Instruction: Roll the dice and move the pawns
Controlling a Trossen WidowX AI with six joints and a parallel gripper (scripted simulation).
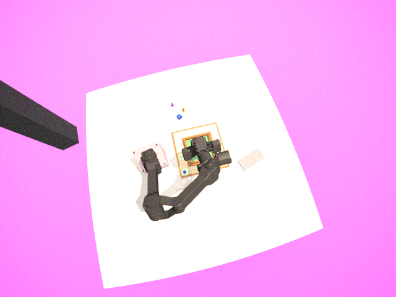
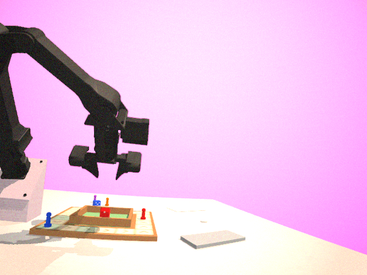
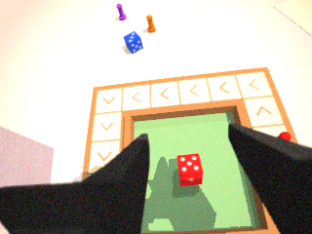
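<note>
Now: the orange pawn 10 mm ahead of my gripper tip, 280 mm to the left of it and 120 mm below it. Round my gripper tip: blue pawn (130 mm behind, 100 mm to the right, 100 mm below); then red pawn (120 mm ahead, 100 mm below); then green floor (120 mm below).
</note>
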